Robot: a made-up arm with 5 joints. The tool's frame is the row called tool.
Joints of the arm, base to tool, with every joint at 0 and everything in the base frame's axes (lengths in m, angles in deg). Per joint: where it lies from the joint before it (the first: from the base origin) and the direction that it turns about. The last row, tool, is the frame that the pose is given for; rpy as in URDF.
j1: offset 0.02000 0.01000 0.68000 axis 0 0 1
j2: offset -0.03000 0.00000 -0.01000 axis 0 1 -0.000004
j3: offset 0.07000 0.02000 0.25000 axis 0 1 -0.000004
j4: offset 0.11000 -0.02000 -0.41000 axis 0 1 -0.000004
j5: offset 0.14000 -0.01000 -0.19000 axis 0 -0.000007 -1
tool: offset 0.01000 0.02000 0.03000 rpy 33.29 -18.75 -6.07
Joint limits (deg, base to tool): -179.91..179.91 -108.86..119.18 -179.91..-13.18 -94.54..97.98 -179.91..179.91
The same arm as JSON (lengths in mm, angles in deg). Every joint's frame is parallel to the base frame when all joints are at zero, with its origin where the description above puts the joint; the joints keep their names.
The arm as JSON. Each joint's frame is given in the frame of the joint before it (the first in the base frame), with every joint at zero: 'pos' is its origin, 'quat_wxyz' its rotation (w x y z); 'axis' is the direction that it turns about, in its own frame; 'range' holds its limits. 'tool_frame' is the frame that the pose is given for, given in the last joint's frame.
{"length_unit": "mm", "angle_unit": "deg", "joints": [
  {"joint": "j1", "pos": [20.0, 10.0, 680.0], "quat_wxyz": [1.0, 0.0, 0.0, 0.0], "axis": "+z", "range": [-179.91, 179.91]},
  {"joint": "j2", "pos": [-30.0, 0.0, -10.0], "quat_wxyz": [1.0, 0.0, 0.0, 0.0], "axis": "+y", "range": [-108.86, 119.18]},
  {"joint": "j3", "pos": [70.0, 20.0, 250.0], "quat_wxyz": [1.0, 0.0, 0.0, 0.0], "axis": "+y", "range": [-179.91, -13.18]},
  {"joint": "j4", "pos": [110.0, -20.0, -410.0], "quat_wxyz": [1.0, 0.0, 0.0, 0.0], "axis": "+y", "range": [-94.54, 97.98]},
  {"joint": "j5", "pos": [140.0, -10.0, -190.0], "quat_wxyz": [1.0, 0.0, 0.0, 0.0], "axis": "-z", "range": [-179.91, 179.91]}
], "tool_frame": {"pos": [10.0, 20.0, 30.0], "quat_wxyz": [0.946445, 0.273955, -0.170814, -0.003455]}}

